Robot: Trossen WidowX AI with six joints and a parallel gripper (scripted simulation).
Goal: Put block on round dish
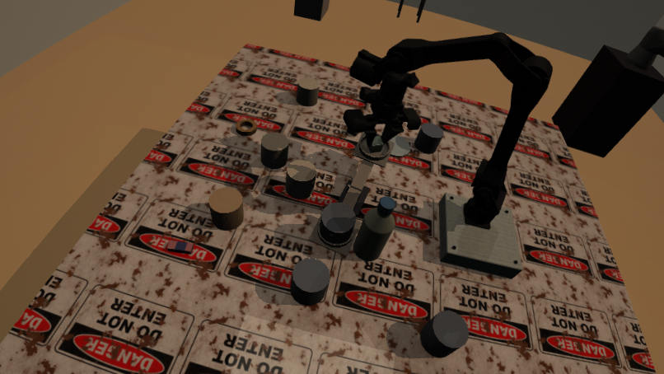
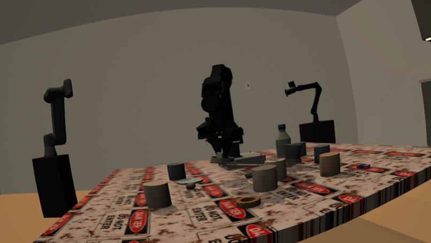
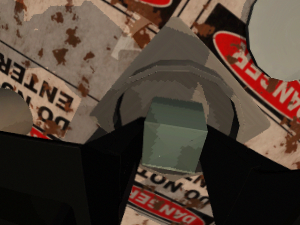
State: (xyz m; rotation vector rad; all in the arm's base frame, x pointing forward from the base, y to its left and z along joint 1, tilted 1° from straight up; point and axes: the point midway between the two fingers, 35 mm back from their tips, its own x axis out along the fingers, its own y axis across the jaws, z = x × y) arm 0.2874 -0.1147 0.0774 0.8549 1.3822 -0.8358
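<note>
My gripper tip is 7 cm past the round grey dish, 12 cm to the left of it and 8 cm above it. Also, from my gripper tip: small dark lump 6 cm ahead, 13 cm to the right, 7 cm below; green block right at my gripper tip; green bottle 4 cm behind, 26 cm to the left, 3 cm above.
</note>
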